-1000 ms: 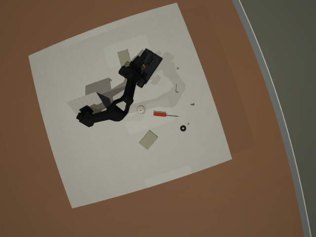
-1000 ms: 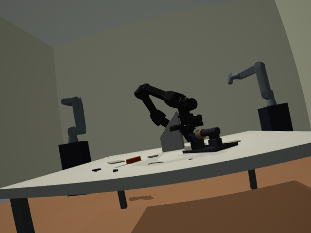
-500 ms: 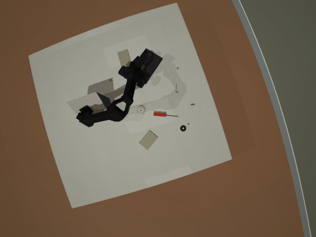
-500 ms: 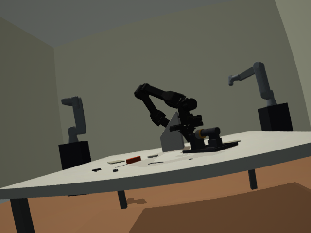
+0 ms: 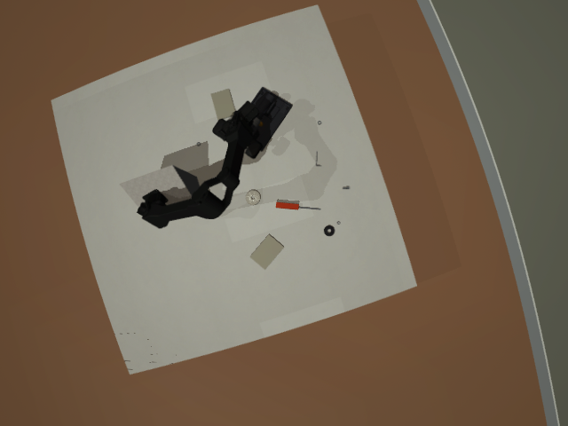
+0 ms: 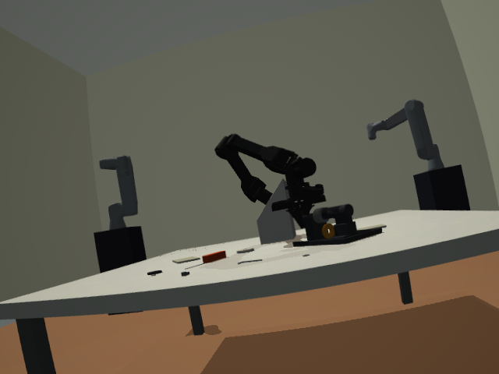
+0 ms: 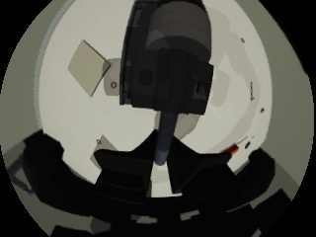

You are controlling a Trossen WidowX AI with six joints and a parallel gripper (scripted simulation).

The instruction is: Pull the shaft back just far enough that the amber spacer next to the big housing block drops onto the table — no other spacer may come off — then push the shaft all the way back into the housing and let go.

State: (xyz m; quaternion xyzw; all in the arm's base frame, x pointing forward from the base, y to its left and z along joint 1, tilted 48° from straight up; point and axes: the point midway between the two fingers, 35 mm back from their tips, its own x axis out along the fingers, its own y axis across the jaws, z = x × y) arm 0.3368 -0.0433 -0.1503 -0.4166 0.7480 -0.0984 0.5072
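The dark shaft is 4 cm ahead of my gripper tip, 2 cm to the left of it and 3 cm above it. The rest, counted from my gripper tip: red-handled screwdriver: 10 cm ahead, 32 cm to the right, 4 cm below; then black fixture plate: 13 cm ahead, 8 cm to the left; then amber spacer: 10 cm ahead, 6 cm to the left, 2 cm below.
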